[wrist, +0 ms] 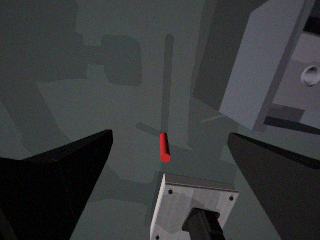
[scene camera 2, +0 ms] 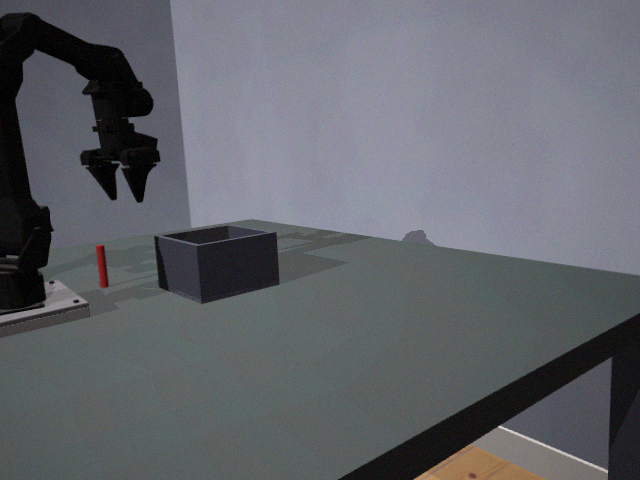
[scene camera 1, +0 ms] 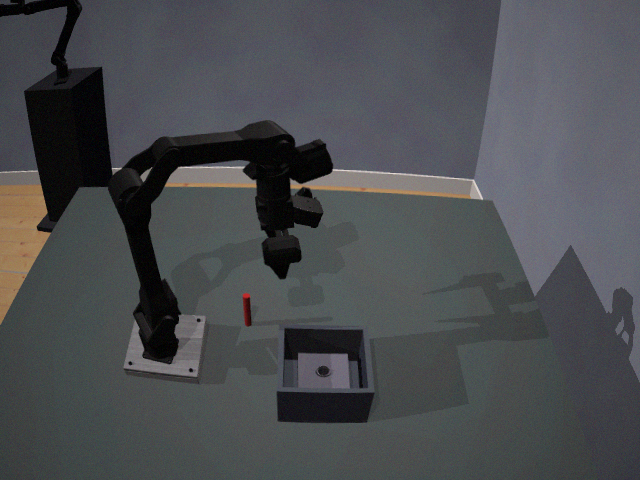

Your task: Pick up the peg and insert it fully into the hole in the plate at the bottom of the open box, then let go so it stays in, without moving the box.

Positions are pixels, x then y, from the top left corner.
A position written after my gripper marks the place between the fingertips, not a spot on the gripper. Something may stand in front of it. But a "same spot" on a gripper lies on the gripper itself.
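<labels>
I see my gripper in the wrist view. My gripper shows in scene camera 2 too, and it is also there in scene camera 1 [279, 262]. On my gripper, [scene camera 2: 103, 171] and [wrist: 55, 223] are the same spot.
</labels>
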